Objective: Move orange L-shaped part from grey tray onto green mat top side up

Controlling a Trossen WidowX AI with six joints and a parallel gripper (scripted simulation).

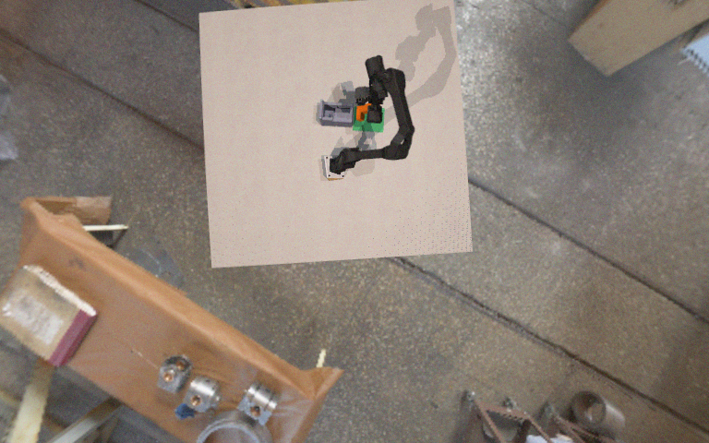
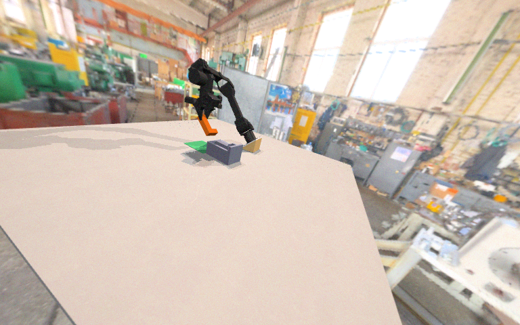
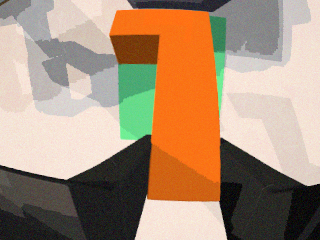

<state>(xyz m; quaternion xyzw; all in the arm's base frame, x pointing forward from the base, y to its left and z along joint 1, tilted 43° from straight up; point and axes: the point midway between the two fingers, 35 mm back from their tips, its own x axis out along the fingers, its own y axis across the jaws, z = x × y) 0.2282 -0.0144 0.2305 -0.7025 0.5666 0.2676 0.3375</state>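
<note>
Now: the green mat 1 cm to the left of my gripper tip and 15 cm below it. The rest, counted from my gripper tip: orange L-shaped part 1 cm behind, 3 cm to the left, 3 cm below.
</note>
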